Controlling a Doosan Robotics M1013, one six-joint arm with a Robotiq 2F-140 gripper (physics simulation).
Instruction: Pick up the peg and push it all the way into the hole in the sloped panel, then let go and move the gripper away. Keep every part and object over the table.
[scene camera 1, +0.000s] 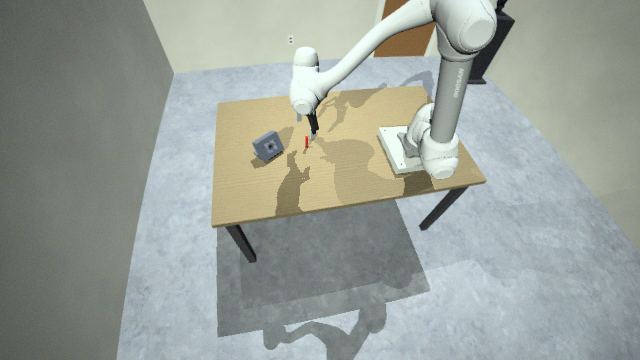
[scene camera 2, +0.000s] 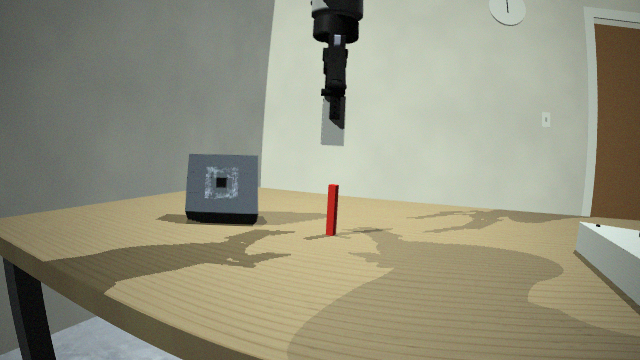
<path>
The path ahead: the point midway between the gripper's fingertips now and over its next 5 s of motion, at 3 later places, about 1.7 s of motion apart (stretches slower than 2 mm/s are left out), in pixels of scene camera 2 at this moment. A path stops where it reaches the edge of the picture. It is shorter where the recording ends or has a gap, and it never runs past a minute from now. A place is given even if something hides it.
My gripper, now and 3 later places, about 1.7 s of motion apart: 330, 145; 328, 198; 327, 145; 331, 114
</path>
